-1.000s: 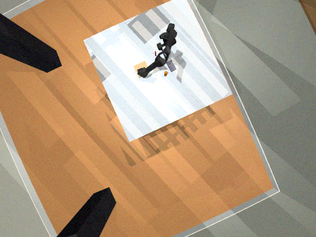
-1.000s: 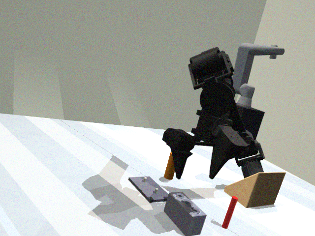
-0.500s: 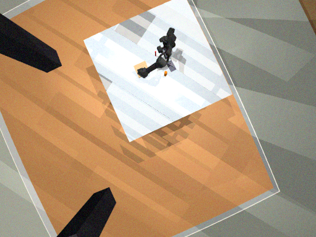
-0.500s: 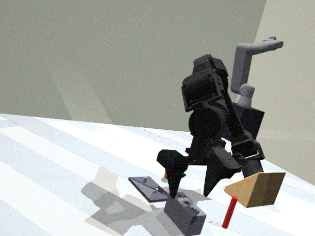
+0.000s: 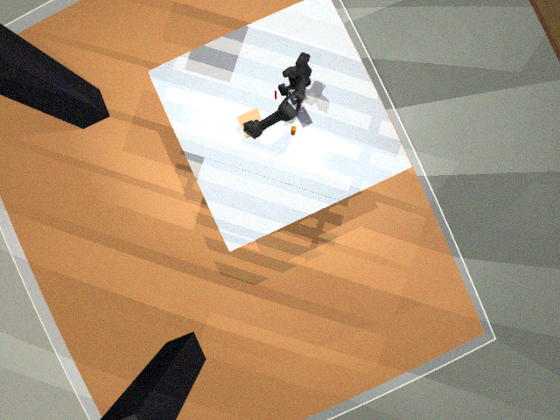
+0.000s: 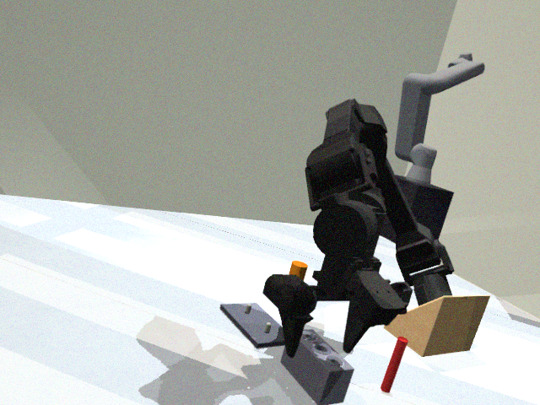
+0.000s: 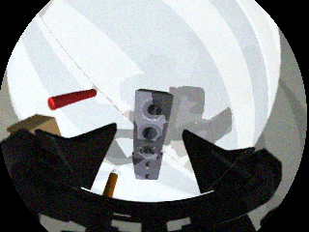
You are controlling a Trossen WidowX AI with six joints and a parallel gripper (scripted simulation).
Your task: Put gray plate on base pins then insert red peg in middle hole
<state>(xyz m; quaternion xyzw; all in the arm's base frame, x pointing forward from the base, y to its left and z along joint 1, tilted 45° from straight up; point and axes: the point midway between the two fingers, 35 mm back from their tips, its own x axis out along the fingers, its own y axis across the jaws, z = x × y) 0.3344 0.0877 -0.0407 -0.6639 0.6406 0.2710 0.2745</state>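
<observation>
My gripper tip is now 10 mm above the gray plate. The rest, counted from my gripper tip: red peg 110 mm behind, 30 mm to the left; orange peg 90 mm behind, 220 mm to the right; base 10 mm ahead, 150 mm to the right, 30 mm below.
</observation>
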